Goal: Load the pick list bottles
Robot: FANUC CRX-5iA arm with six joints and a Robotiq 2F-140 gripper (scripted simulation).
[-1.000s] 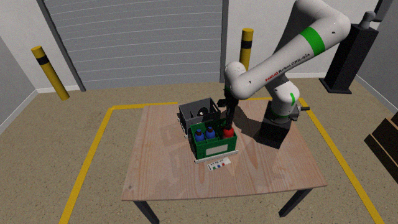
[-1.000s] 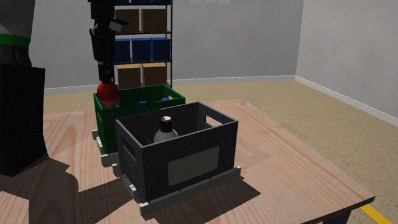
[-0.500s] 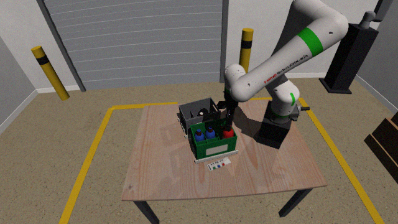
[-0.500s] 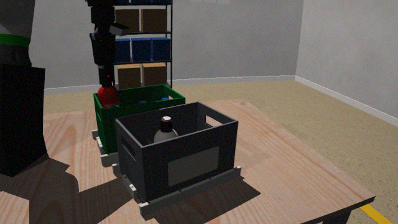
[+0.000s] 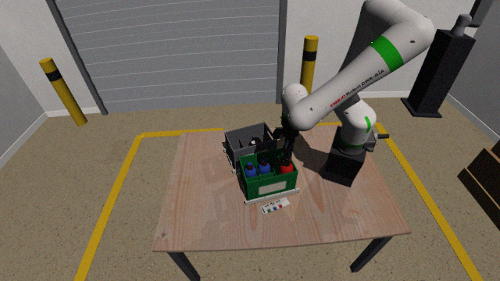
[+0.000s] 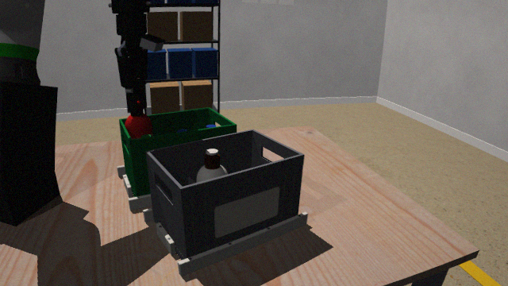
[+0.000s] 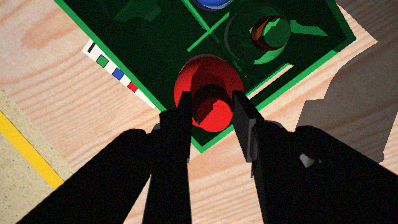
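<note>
Now: the red-label bottle 80 mm below my hand. From my hand the other things lie so: green-label bottle (30 mm ahead, 80 mm to the right, 150 mm below); blue-label bottle (200 mm ahead, 20 mm to the right, 150 mm below); green crate (100 mm ahead, 10 mm to the right, 160 mm below).
</note>
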